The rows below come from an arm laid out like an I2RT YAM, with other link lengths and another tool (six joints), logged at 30 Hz.
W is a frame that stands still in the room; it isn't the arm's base.
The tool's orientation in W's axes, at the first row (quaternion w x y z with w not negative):
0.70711 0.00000 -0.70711 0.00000
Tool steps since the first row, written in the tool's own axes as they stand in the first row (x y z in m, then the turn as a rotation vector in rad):
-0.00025 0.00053 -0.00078 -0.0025 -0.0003 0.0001
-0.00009 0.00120 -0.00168 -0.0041 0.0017 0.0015
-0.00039 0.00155 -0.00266 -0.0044 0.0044 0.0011
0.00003 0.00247 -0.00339 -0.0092 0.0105 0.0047
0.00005 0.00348 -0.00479 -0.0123 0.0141 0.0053
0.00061 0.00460 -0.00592 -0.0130 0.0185 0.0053
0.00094 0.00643 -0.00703 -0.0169 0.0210 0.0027
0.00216 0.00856 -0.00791 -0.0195 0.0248 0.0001
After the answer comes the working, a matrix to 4 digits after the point.
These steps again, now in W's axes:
0.00078 0.00053 -0.00025 -0.0001 -0.0003 -0.0025
0.00168 0.00120 -0.00009 -0.0015 0.0017 -0.0041
0.00266 0.00155 -0.00039 -0.0011 0.0044 -0.0044
0.00339 0.00247 0.00003 -0.0047 0.0105 -0.0092
0.00479 0.00348 0.00005 -0.0053 0.0141 -0.0123
0.00592 0.00460 0.00061 -0.0053 0.0185 -0.0130
0.00703 0.00643 0.00094 -0.0027 0.0210 -0.0169
0.00791 0.00856 0.00216 -0.0001 0.0248 -0.0195

The tool's axes in the first row as the columns of a matrix, in W's axes (rounded; the answer above uses it unrounded):
0.0000 0.0000 -1.0000
0.0000 1.0000 0.0000
1.0000 0.0000 0.0000

